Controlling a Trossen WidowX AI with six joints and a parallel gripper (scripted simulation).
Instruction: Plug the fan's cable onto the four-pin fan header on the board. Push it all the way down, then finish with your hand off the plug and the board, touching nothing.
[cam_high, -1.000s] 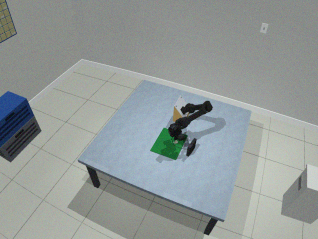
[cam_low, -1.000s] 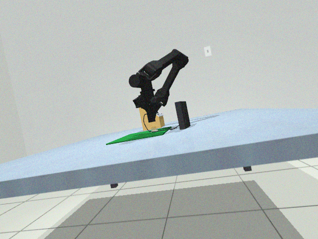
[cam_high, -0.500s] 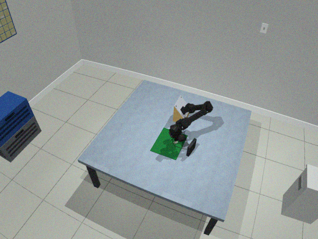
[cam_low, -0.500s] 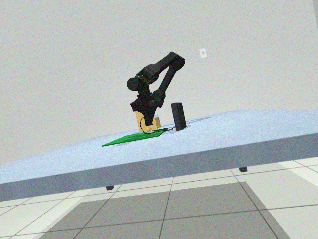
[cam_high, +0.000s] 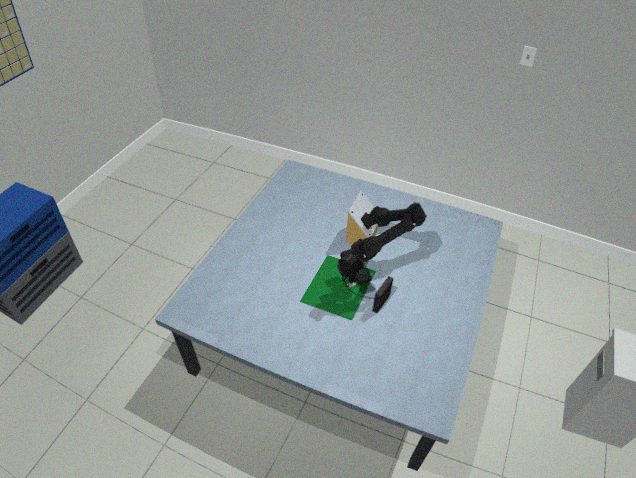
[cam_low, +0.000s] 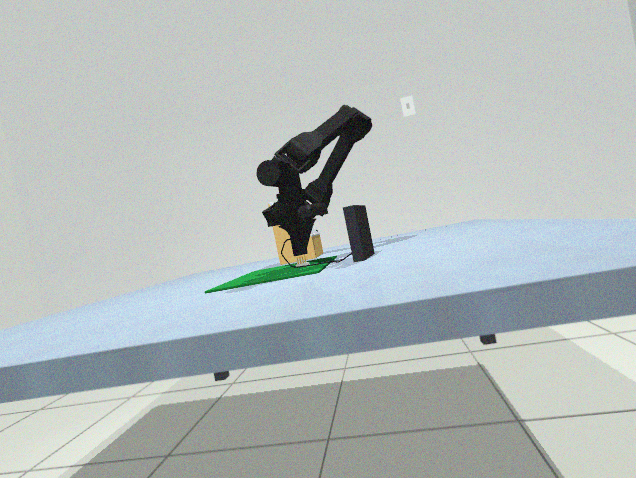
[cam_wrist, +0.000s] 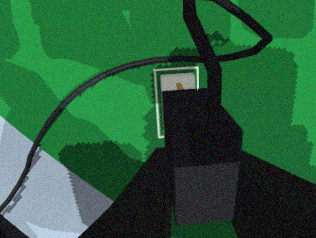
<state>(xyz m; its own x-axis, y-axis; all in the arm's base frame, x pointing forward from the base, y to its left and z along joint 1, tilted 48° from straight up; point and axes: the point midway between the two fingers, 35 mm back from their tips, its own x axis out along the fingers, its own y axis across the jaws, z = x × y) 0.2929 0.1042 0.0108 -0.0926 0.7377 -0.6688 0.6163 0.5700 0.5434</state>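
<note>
The black fan plug is 10 mm ahead of my gripper tip and 10 mm above it. The rest, counted from my gripper tip: black fan 30 mm ahead, 140 mm to the left, 20 mm above; then green board 40 mm ahead, 50 mm to the right, 60 mm below; then white four-pin header 10 mm ahead, 40 mm below.
</note>
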